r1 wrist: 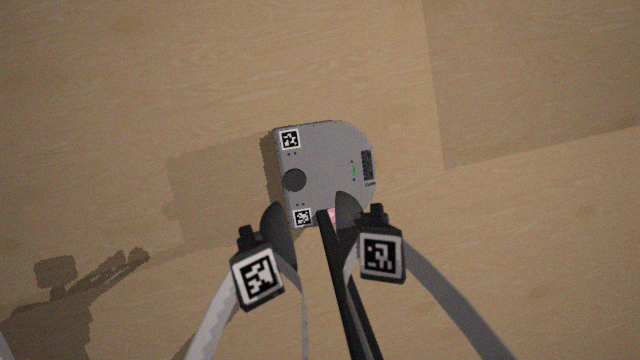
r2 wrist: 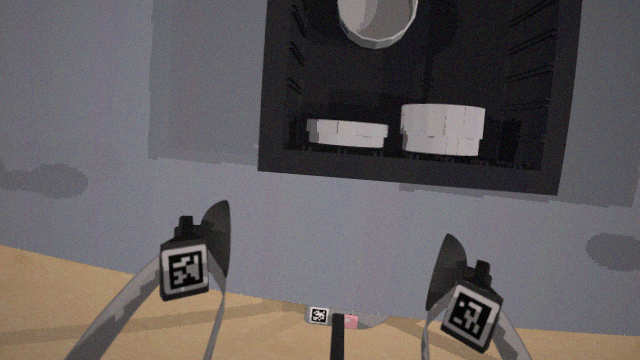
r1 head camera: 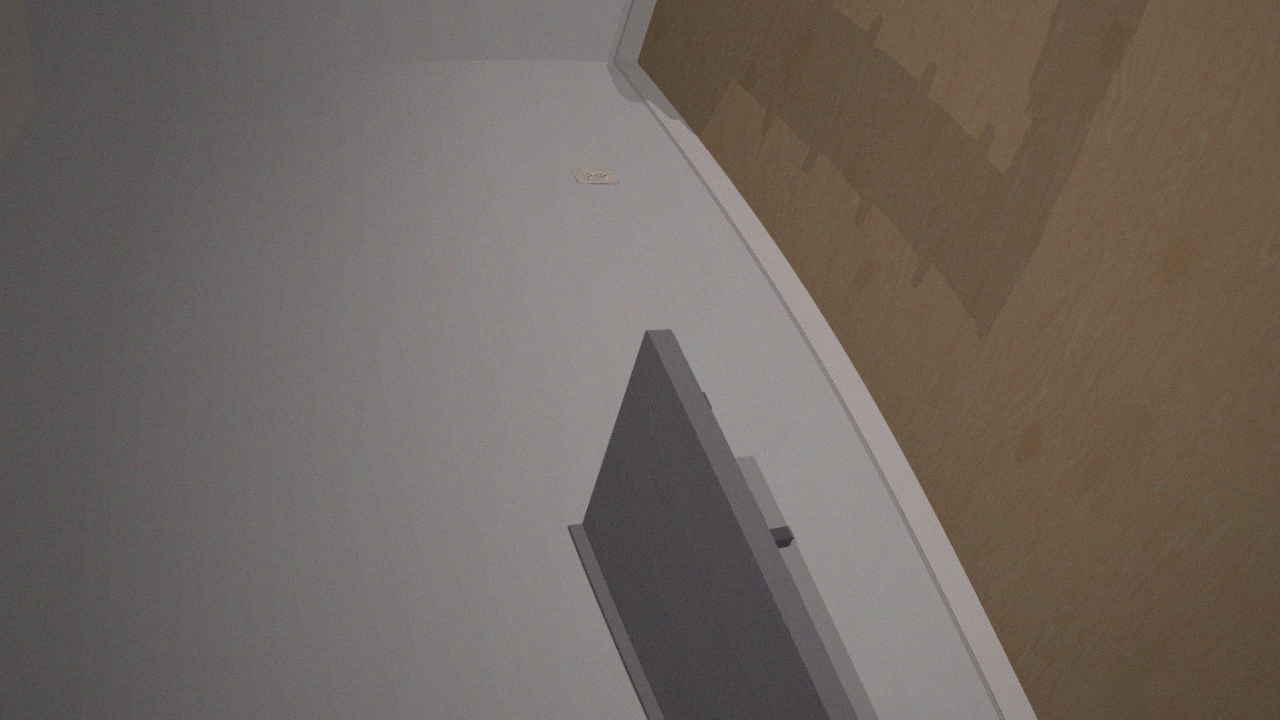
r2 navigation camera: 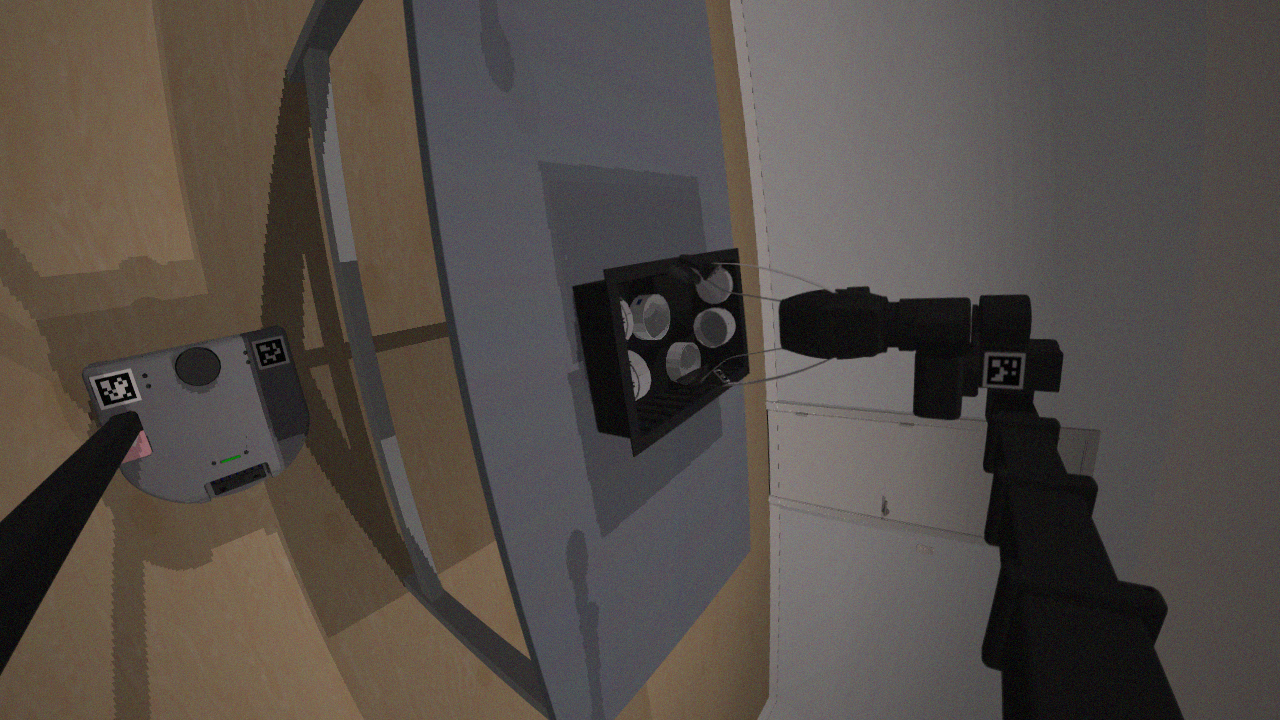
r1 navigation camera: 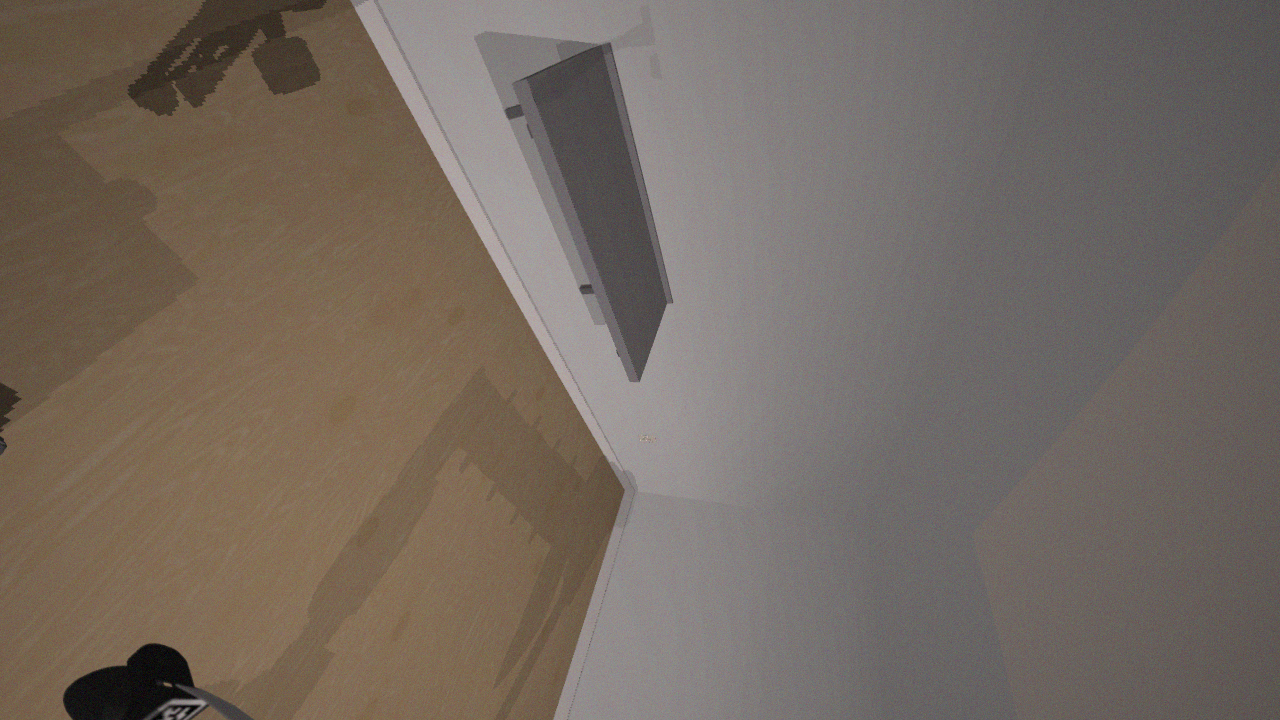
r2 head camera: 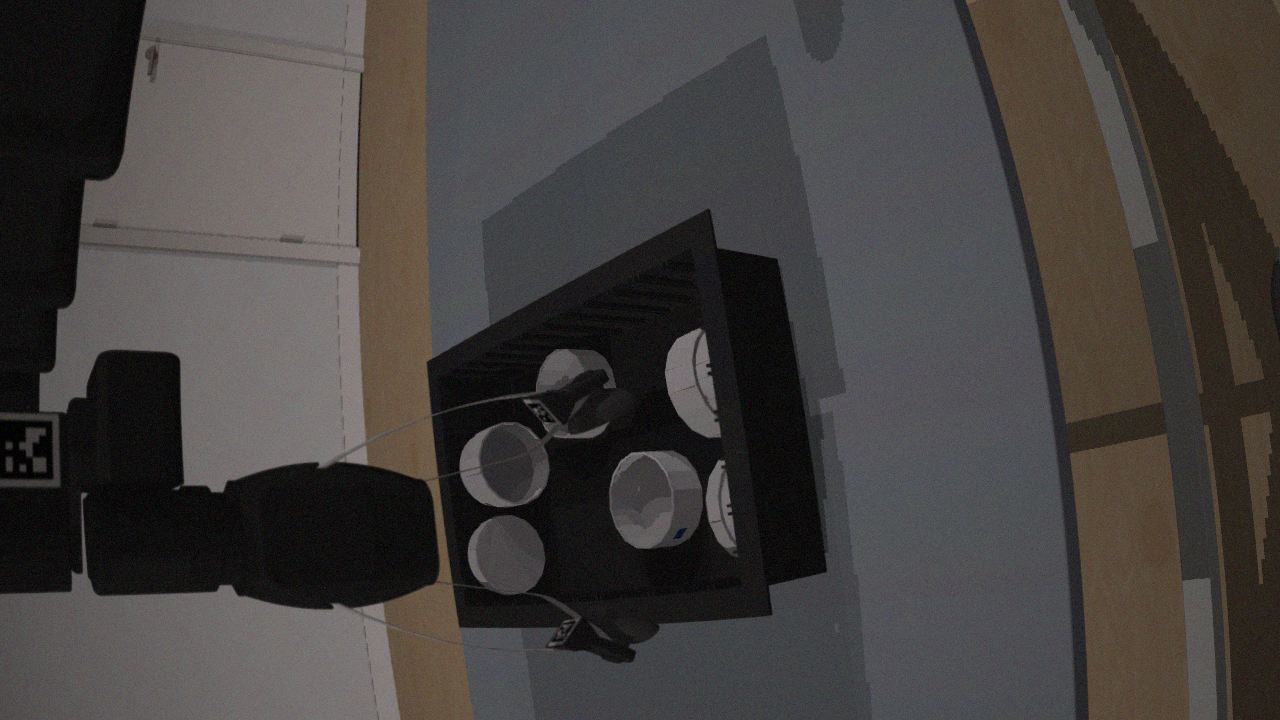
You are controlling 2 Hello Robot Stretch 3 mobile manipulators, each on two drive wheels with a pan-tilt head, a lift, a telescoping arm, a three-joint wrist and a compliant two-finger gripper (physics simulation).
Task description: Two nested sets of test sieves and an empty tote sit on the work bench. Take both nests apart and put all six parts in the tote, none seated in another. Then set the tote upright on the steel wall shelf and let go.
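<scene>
The black tote stands upright on the work bench. Several round white sieve parts lie apart in it, among them a deep ring and a shallow part; none looks seated in another. The rim partly hides two in r2's head view. r2's gripper is wide open and empty, above the tote and bench. r1's gripper is partly open and empty, away from the tote. The grey wall shelf holds nothing visible.
In r1's wrist view its own base stands on the wood floor. r2's base stands beside the bench's front. A white cabinet is behind the bench. A wall outlet is near the shelf.
</scene>
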